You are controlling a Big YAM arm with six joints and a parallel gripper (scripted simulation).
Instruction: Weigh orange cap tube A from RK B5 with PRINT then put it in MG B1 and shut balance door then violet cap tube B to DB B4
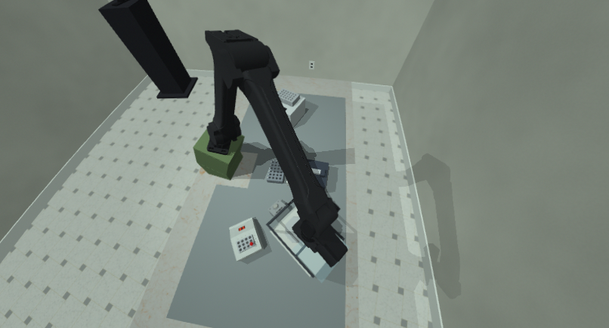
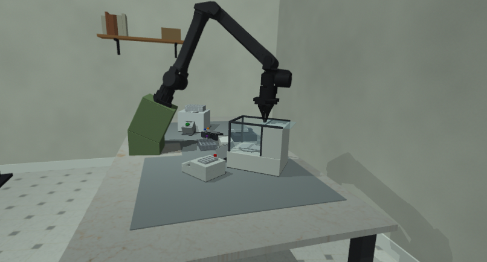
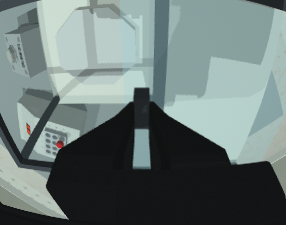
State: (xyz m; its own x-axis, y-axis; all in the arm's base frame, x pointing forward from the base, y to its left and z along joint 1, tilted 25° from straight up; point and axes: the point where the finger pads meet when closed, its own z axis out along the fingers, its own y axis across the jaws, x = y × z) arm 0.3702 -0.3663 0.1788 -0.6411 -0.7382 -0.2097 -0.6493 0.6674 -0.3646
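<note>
Right now my hand is 140 mm above the balance pan, 40 mm to the right of it and 40 mm past it. Also, from my hand: balance door (20 mm to the right, 20 mm ahead, 10 mm below); red-capped tube (230 mm behind, 160 mm below, 20 mm to the right); dry block DB (280 mm behind, 190 mm below, 10 mm to the left).
</note>
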